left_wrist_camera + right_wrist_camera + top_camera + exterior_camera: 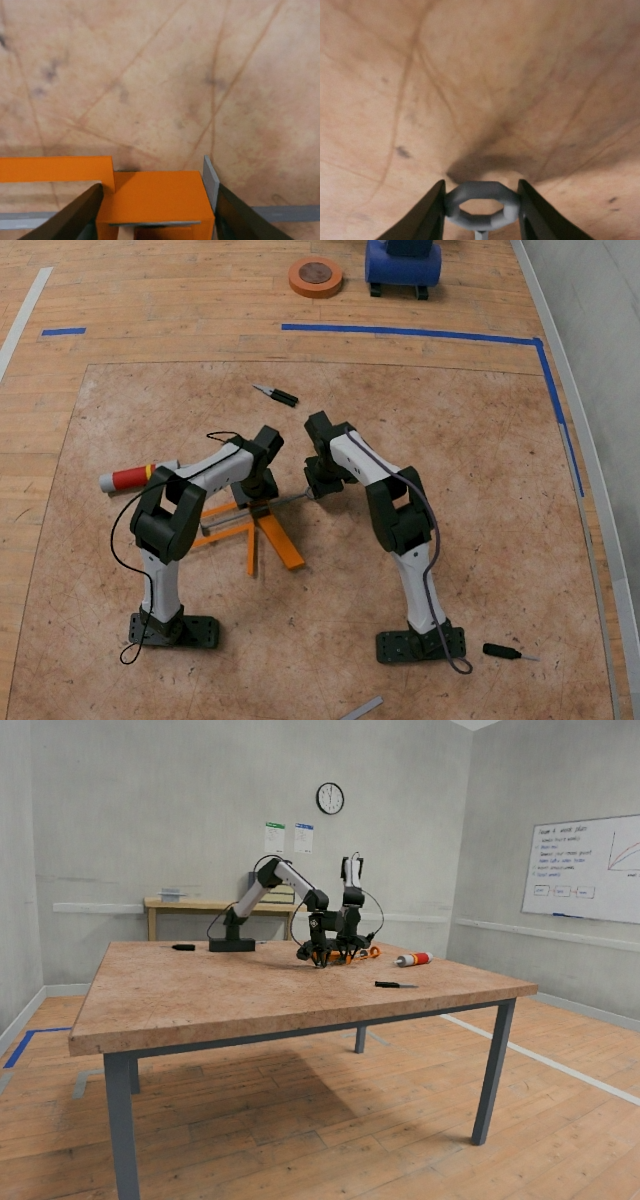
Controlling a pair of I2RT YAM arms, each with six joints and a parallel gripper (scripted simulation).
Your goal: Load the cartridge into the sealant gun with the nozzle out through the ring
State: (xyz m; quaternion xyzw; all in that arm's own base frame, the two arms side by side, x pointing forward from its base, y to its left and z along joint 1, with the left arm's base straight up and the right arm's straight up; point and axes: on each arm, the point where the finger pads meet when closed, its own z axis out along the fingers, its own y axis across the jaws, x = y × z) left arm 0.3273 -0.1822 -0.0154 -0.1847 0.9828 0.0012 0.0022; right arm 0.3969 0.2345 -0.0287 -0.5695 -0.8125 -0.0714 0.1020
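Observation:
Now: left hand 6 cm past the orange sealant gun, 2 cm to the right of it and 1 cm above it. Also, from my left hand: plunger rod 2 cm behind, 1 cm to the right, 1 cm below; cartridge 6 cm ahead, 30 cm to the left; thumb plate 3 cm to the right, 1 cm below.

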